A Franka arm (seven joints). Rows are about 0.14 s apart.
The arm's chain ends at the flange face. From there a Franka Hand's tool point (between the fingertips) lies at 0.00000 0.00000 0.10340 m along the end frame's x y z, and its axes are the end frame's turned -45 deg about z.
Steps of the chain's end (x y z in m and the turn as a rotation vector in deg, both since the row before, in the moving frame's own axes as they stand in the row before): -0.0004 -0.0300 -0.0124 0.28 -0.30 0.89; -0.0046 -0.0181 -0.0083 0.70 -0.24 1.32; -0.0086 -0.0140 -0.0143 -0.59 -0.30 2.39; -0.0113 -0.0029 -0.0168 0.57 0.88 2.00; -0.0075 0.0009 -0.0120 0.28 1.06 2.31
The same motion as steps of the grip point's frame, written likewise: 0.0209 -0.0222 -0.0124 0.41 -0.01 0.89; 0.0101 -0.0172 -0.0083 0.66 0.33 1.32; 0.0027 -0.0156 -0.0143 -0.21 -0.63 2.39; -0.0041 -0.0096 -0.0168 -0.22 1.03 2.00; -0.0043 -0.0036 -0.0120 -0.55 0.95 2.31
